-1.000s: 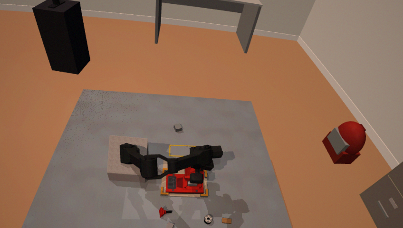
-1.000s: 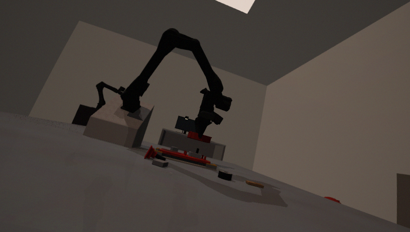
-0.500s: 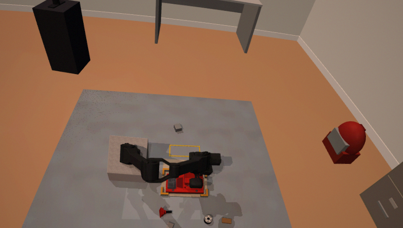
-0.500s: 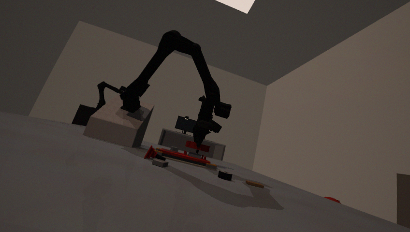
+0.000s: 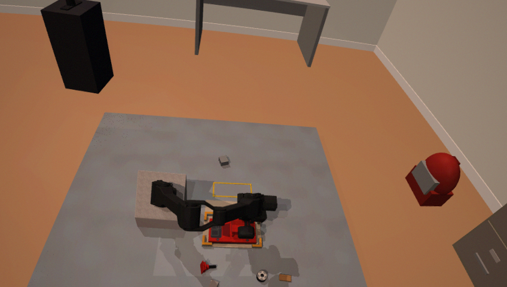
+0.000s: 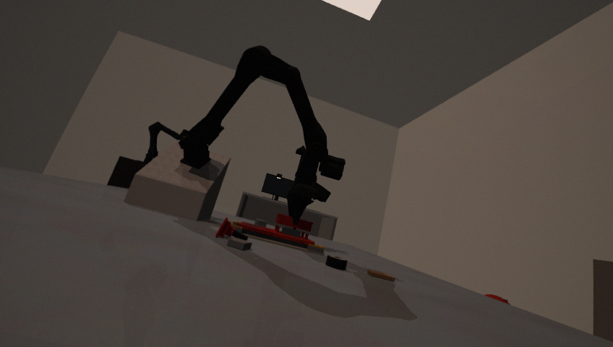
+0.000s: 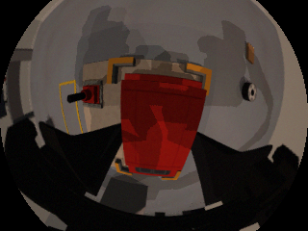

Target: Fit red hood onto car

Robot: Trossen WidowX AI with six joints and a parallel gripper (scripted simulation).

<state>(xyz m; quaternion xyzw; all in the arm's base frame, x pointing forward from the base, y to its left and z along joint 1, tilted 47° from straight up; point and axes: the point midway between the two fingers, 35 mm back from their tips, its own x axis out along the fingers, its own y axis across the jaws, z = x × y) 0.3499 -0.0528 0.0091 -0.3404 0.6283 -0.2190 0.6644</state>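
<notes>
Right now my gripper tip is 1 cm below the red hood. From my gripper tip the other things lie so: black post: 1 cm ahead, 13 cm to the left, 2 cm below; then black wheel: 10 cm ahead, 18 cm to the right, 5 cm below; then grey engine block: 3 cm below.
</notes>
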